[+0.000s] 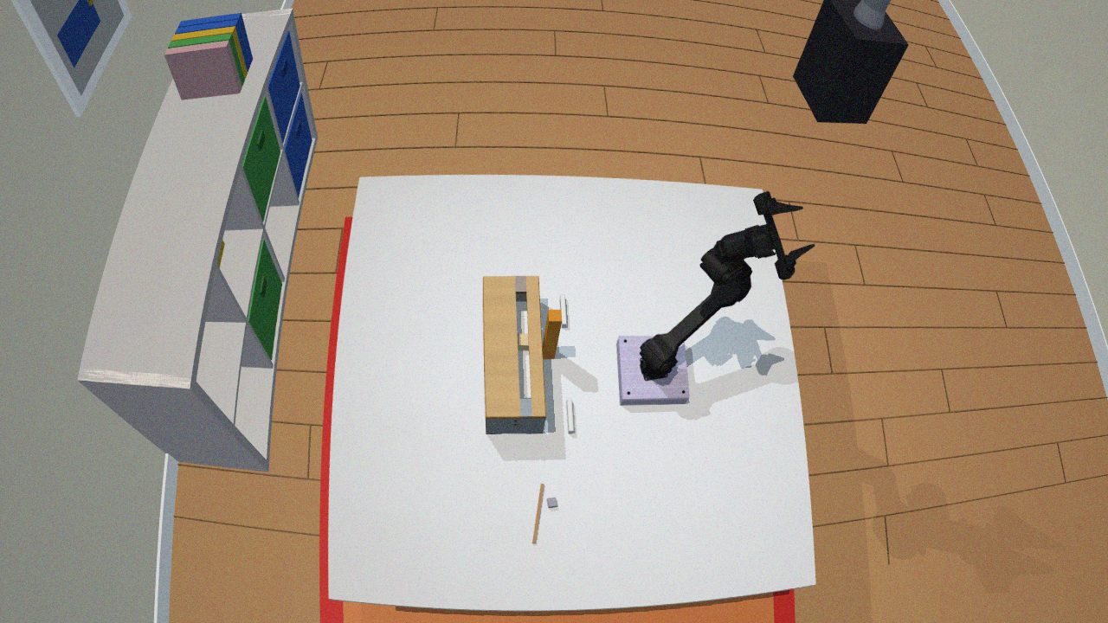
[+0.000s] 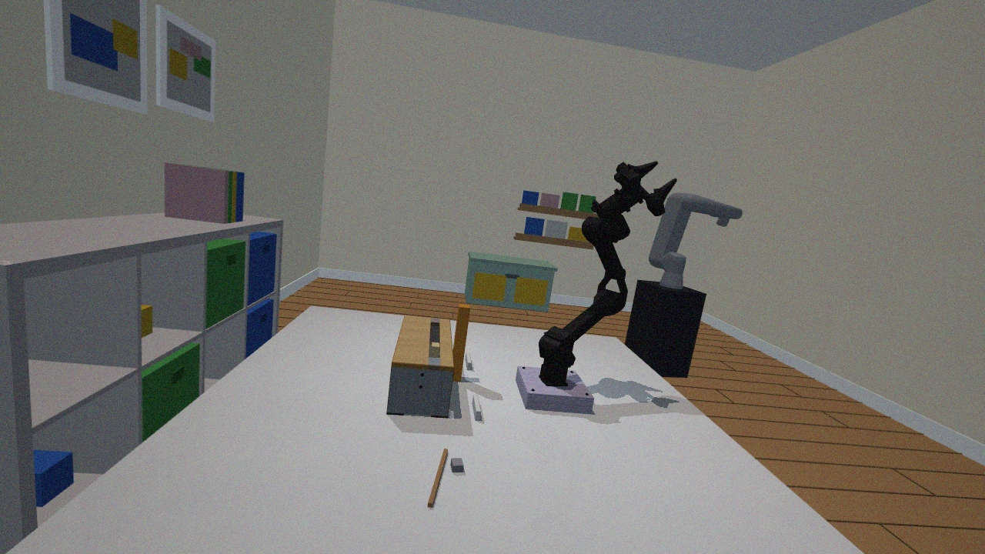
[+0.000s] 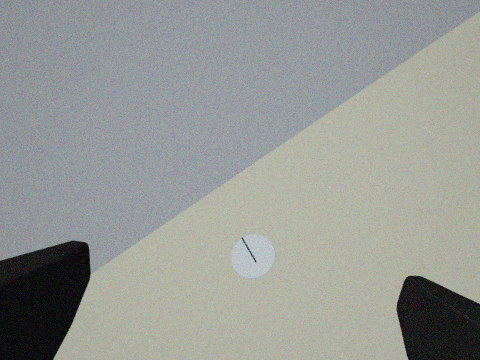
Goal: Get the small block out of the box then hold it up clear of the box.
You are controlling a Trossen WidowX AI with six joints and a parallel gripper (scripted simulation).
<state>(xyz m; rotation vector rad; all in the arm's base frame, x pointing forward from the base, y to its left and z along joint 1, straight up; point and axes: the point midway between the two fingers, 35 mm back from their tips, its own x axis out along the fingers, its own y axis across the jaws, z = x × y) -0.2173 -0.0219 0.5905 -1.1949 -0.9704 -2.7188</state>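
Right now the tan block is 57 cm ahead of my gripper tip, 9 cm to the right of it and 58 cm below it. From my gripper tip the other things lie so: box: 56 cm ahead, 6 cm to the right, 60 cm below; then grey cube: 56 cm ahead, 32 cm to the left, 65 cm below; then thin wooden stick: 60 cm ahead, 35 cm to the left, 66 cm below.
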